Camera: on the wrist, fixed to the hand. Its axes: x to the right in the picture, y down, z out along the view.
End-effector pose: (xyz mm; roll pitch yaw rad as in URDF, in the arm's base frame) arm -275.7 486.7 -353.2 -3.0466 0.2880 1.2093
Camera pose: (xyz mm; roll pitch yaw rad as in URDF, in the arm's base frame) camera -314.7 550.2 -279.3 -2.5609 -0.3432 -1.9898
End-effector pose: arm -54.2 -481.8 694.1 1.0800 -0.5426 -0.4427
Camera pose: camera 23.8 -477.6 624.1 -0.4332 0.6184 2.6788
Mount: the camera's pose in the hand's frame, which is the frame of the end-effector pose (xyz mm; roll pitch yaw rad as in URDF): 22.7 -66.6 -77.8 0.6593 0.0502 -3.0823
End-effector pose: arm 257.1 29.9 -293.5 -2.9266 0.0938 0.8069
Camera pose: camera 243.6 85.9 -205.8 -2.6928 -0.1554 -2.3824
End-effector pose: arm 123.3 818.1 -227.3 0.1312 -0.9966 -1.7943
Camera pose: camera 50.1 748.2 -254.9 0.6166 1.0518 1.4525
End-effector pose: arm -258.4 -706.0 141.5 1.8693 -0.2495 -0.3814
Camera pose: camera -193.7 -630.7 107.6 -1.2297 0.2908 2.6919
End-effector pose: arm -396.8 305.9 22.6 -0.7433 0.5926 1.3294
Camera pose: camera -295.2 293.3 -0.2 1.3487 -0.5937 -1.7185
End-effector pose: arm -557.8 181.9 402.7 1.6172 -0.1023 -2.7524
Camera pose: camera -554.0 96.1 342.4 -0.9664 0.1590 0.3356
